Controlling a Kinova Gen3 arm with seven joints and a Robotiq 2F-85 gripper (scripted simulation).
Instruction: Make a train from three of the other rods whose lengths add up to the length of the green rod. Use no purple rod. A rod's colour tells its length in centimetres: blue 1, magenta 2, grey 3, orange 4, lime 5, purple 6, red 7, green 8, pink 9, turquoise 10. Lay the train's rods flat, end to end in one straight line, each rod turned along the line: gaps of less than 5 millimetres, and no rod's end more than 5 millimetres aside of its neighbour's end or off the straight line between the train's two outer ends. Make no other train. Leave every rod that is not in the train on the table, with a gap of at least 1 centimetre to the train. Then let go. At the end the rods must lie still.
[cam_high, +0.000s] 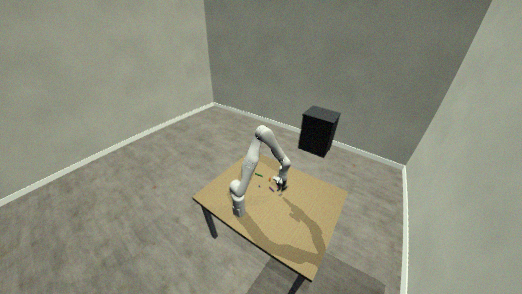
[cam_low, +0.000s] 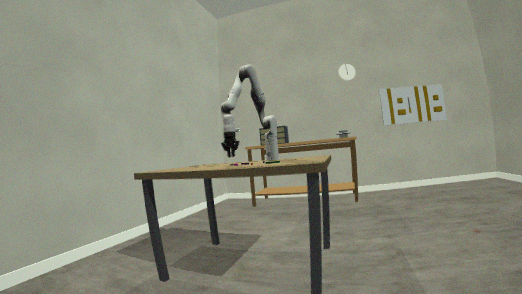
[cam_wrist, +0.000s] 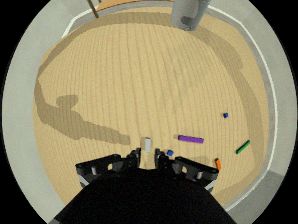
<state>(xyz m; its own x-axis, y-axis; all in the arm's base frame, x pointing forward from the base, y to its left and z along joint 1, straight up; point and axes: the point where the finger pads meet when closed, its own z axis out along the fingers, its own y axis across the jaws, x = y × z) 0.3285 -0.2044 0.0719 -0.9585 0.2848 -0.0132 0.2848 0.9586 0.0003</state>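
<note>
Now: hand 70 mm above the grey rod. From my hand the other things lie so: orange rod: 160 mm to the left, 110 mm ahead, 70 mm below; then purple rod: 90 mm to the left, 70 mm below, 10 mm ahead; then magenta rod: 70 mm below, 70 mm ahead, 50 mm to the left.
</note>
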